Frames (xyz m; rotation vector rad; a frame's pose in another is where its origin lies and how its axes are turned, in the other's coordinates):
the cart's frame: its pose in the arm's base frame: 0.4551 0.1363 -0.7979 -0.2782 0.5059 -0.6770
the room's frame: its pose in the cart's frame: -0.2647 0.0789 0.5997 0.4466 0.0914 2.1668
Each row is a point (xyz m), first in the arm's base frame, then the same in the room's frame.
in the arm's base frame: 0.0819 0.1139 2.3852
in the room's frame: -0.1349 2.2096 1.5299
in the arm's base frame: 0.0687 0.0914 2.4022
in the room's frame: -0.1577 2.2292 1.5380
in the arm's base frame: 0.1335 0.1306 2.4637
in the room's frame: -0.0993 2.2297 1.6162
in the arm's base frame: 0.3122 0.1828 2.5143
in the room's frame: -0.0054 2.1431 1.7607
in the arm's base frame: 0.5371 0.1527 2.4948
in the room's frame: 0.0110 1.9682 1.9056
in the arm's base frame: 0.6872 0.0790 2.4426
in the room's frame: -0.0344 1.8198 1.9869
